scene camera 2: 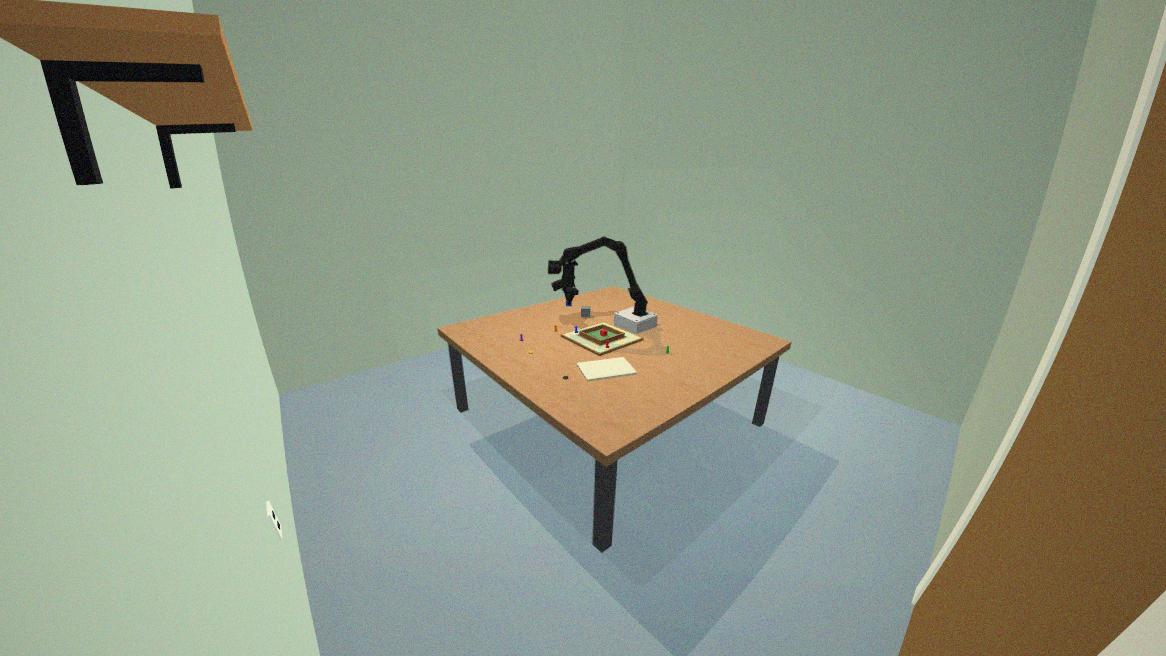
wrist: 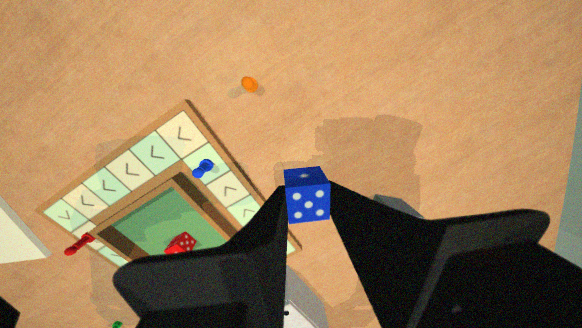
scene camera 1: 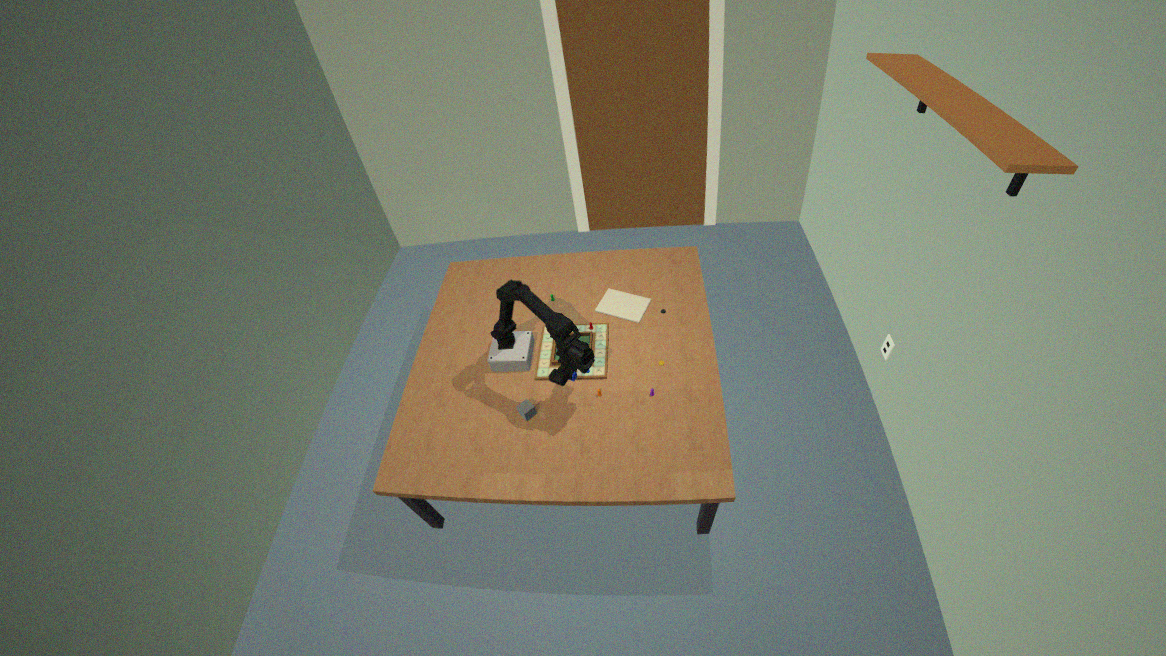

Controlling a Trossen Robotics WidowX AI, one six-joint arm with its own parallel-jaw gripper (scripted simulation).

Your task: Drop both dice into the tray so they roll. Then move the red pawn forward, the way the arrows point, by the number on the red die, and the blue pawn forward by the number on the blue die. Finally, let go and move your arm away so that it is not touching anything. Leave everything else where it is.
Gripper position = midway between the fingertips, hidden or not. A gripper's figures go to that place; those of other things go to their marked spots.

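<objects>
Green tray (wrist: 152, 226), 33 cm from the lens. My gripper (wrist: 304, 189), 11 cm from the lens.
</objects>
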